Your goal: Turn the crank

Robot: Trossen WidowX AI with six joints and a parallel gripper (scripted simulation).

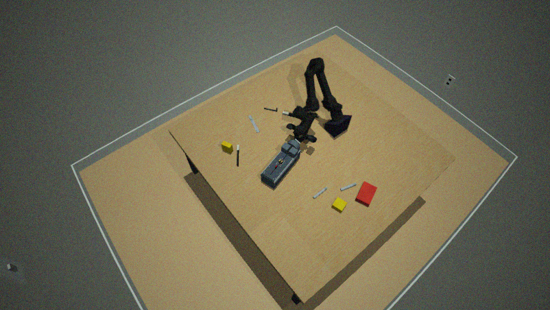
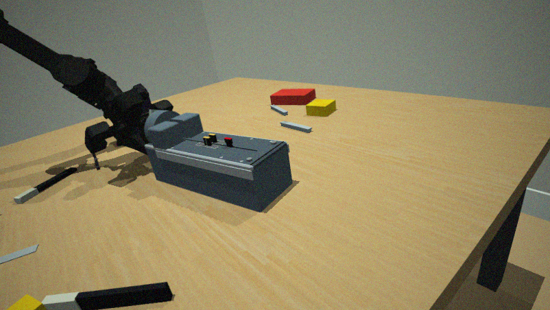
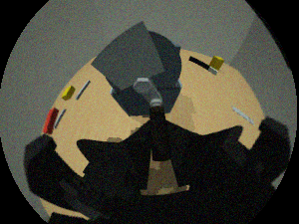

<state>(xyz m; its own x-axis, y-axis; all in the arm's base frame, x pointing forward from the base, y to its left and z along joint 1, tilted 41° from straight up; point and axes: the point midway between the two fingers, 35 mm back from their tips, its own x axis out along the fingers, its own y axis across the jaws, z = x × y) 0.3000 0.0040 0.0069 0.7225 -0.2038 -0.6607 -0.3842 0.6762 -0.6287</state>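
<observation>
Right now the dark crank handle is 3 cm above my gripper tip, 2 cm behind it and 1 cm to the right of it. Also, from my gripper tip: red pointer: 19 cm ahead, 9 cm to the left, 5 cm above; red block: 46 cm to the left, 17 cm behind, 2 cm below; grey bar: 29 cm to the right, 12 cm ahead, 4 cm below.
</observation>
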